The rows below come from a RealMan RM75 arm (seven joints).
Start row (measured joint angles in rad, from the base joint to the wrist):
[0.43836 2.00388 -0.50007 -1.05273 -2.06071 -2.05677 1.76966]
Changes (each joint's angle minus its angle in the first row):
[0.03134 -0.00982 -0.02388 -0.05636 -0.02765 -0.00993 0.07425]
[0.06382 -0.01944 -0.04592 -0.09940 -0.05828 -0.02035 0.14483]
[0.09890 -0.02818 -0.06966 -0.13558 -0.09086 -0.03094 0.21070]
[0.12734 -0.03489 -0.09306 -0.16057 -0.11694 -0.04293 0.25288]
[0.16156 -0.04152 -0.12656 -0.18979 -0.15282 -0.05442 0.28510]
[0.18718 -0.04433 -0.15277 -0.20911 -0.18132 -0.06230 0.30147]
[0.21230 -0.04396 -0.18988 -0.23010 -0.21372 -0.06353 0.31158]
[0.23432 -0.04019 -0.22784 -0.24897 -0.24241 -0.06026 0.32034]
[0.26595 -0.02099 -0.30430 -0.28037 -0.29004 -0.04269 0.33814]
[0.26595 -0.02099 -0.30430 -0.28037 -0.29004 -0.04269 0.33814]
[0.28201 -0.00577 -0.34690 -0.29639 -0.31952 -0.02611 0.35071]
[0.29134 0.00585 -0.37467 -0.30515 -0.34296 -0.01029 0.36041]
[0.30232 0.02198 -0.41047 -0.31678 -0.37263 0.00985 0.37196]
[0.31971 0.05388 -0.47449 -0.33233 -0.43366 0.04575 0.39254]
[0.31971 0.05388 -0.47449 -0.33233 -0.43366 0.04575 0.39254]
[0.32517 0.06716 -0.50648 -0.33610 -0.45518 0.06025 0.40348]
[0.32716 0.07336 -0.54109 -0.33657 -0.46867 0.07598 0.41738]
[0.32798 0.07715 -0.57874 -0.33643 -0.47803 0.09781 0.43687]
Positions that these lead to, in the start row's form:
[0.46970 1.99406 -0.52395 -1.10909 -2.08836 -2.06670 1.84391]
[0.50218 1.98444 -0.54599 -1.15213 -2.11899 -2.07712 1.91449]
[0.53726 1.97570 -0.56973 -1.18831 -2.15157 -2.08771 1.98036]
[0.56570 1.96899 -0.59313 -1.21330 -2.17765 -2.09970 2.02254]
[0.59992 1.96236 -0.62663 -1.24252 -2.21353 -2.11119 2.05476]
[0.62554 1.95955 -0.65284 -1.26184 -2.24203 -2.11907 2.07113]
[0.65066 1.95992 -0.68995 -1.28283 -2.27443 -2.12030 2.08124]
[0.67268 1.96369 -0.72791 -1.30170 -2.30312 -2.11703 2.09000]
[0.70431 1.98289 -0.80437 -1.33310 -2.35075 -2.09946 2.10780]
[0.70431 1.98289 -0.80437 -1.33310 -2.35075 -2.09946 2.10780]
[0.72037 1.99811 -0.84697 -1.34912 -2.38023 -2.08288 2.12037]
[0.72970 2.00973 -0.87474 -1.35788 -2.40367 -2.06706 2.13007]
[0.74068 2.02586 -0.91054 -1.36951 -2.43334 -2.04692 2.14162]
[0.75807 2.05776 -0.97456 -1.38506 -2.49437 -2.01102 2.16220]
[0.75807 2.05776 -0.97456 -1.38506 -2.49437 -2.01102 2.16220]
[0.76353 2.07104 -1.00655 -1.38883 -2.51589 -1.99652 2.17314]
[0.76552 2.07724 -1.04116 -1.38930 -2.52938 -1.98079 2.18704]
[0.76634 2.08103 -1.07881 -1.38916 -2.53874 -1.95896 2.20653]

